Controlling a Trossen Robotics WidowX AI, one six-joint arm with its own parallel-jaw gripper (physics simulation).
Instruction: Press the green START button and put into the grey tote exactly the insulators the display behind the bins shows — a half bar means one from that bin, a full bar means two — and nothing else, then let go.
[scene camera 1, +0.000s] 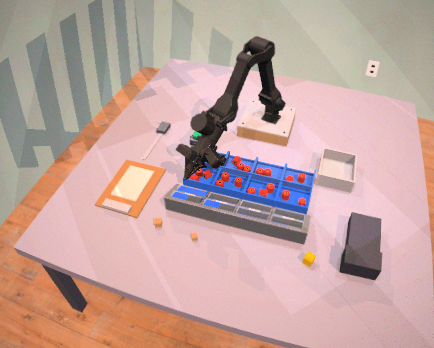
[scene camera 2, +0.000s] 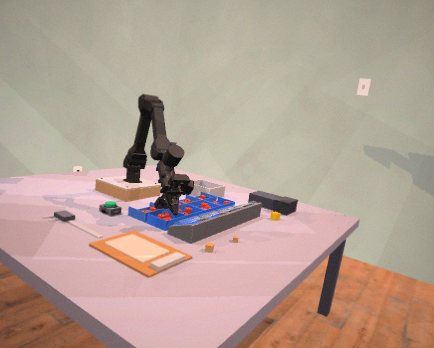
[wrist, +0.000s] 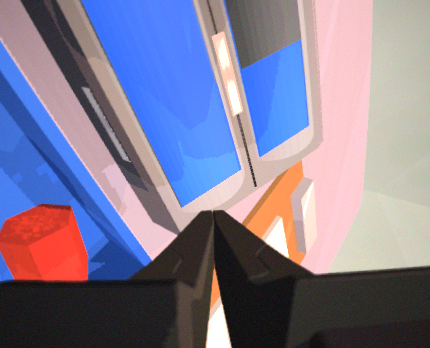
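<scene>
My gripper (scene camera 1: 188, 175) (scene camera 2: 175, 212) (wrist: 212, 221) is shut and empty, low over the left end of the blue bins (scene camera 1: 225, 192) (scene camera 2: 137, 214). Red insulators lie in the bins, one (scene camera 1: 285, 194) towards the right end; another red insulator (wrist: 50, 250) shows left of the fingertips in the wrist view. The grey display (scene camera 1: 235, 221) (scene camera 2: 215, 227) shows a full bar (wrist: 165, 90) and a half bar (wrist: 277, 100) in its leftmost cell, and a half bar (scene camera 1: 212, 204) in the second. The grey tote (scene camera 1: 336, 182) looks empty. The green button (scene camera 1: 197, 135) (scene camera 2: 110, 204) stands behind the arm's wrist in scene camera 1.
An orange-framed board (scene camera 1: 159, 175) (scene camera 2: 100, 244) lies left of the display. Two small orange cubes (scene camera 1: 158, 222) (scene camera 1: 194, 236) and a yellow cube (scene camera 1: 309, 258) lie in front. A black block (scene camera 1: 362, 245) stands right. A dark tool head (scene camera 1: 163, 127) with a pale stick lies back left.
</scene>
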